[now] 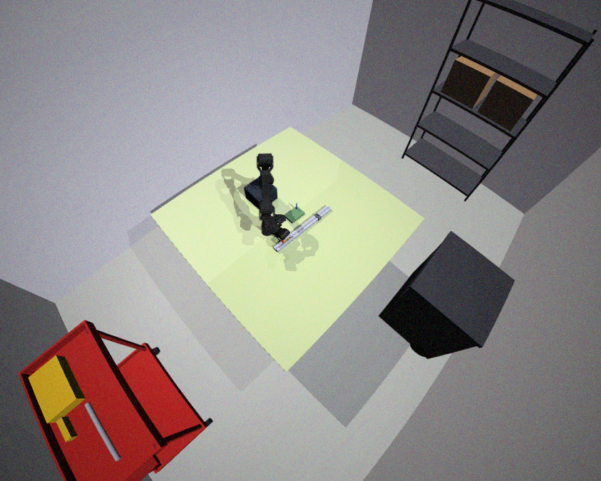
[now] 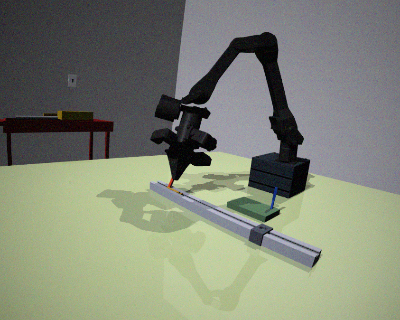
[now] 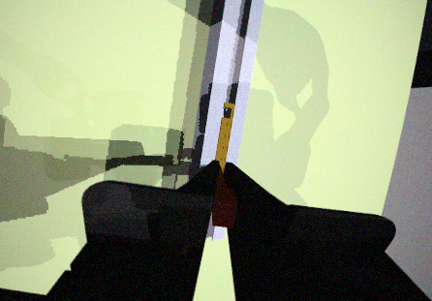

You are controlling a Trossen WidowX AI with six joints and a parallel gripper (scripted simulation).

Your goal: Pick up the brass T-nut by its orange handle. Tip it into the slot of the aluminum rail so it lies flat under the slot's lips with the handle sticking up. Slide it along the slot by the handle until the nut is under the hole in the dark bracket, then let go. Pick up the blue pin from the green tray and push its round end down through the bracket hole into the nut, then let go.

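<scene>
Now: the brass T-nut 20 mm to the left of my gripper tip. The rest, counted from my gripper tip: green tray: 70 mm behind, 220 mm to the left, 40 mm below; then blue pin: 80 mm behind, 240 mm to the left, 20 mm below.
</scene>
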